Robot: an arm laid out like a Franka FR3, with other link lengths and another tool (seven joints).
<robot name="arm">
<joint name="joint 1" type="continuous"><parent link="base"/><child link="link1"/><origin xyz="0 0 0.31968"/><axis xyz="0 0 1"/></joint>
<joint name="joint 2" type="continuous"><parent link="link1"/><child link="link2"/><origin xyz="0 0 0"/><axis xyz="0 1 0"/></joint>
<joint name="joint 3" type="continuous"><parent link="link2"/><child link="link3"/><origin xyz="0 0 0.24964"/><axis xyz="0 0 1"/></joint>
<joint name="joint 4" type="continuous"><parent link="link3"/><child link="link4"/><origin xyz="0.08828 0 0"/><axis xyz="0 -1 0"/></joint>
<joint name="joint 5" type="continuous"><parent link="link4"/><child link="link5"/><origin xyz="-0.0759 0 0.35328"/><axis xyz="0 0 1"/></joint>
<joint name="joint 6" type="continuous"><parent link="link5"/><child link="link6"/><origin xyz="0 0 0"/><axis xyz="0 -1 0"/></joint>
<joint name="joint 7" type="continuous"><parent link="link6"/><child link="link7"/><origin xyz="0.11 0 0"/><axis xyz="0 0 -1"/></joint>
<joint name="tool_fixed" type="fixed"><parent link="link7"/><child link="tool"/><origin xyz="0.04 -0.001 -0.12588" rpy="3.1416 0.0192 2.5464"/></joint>
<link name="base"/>
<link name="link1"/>
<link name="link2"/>
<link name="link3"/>
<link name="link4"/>
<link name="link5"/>
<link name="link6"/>
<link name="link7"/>
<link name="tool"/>
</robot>
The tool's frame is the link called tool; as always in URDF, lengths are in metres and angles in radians. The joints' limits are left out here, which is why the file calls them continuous.
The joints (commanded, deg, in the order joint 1, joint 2, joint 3, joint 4, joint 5, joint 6, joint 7), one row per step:
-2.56, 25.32, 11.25, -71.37, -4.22, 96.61, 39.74
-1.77, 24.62, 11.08, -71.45, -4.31, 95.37, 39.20
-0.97, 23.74, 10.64, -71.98, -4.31, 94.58, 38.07
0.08, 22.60, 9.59, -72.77, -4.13, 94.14, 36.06
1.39, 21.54, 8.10, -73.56, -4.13, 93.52, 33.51
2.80, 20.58, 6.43, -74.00, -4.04, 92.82, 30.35
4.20, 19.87, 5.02, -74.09, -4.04, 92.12, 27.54
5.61, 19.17, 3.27, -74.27, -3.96, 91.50, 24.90
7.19, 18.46, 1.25, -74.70, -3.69, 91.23, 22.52
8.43, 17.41, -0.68, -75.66, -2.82, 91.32, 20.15
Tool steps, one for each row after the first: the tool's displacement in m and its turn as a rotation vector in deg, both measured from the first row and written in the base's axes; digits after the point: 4 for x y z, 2 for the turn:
-0.0044, 0.0076, 0.0045, -0.38, 0.59, 1.20
-0.0086, 0.0133, 0.0082, -0.78, 1.02, 2.77
-0.0124, 0.0168, 0.0131, -1.20, 1.13, 4.90
-0.0162, 0.0187, 0.0165, -1.93, 1.50, 7.41
-0.0194, 0.0201, 0.0216, -2.54, 1.74, 10.41
-0.0221, 0.0235, 0.0271, -3.07, 1.88, 13.27
-0.0246, 0.0235, 0.0318, -3.60, 2.06, 15.63
-0.0267, 0.0230, 0.0354, -3.97, 2.14, 17.65
-0.0296, 0.0205, 0.0391, -3.66, 2.03, 19.38

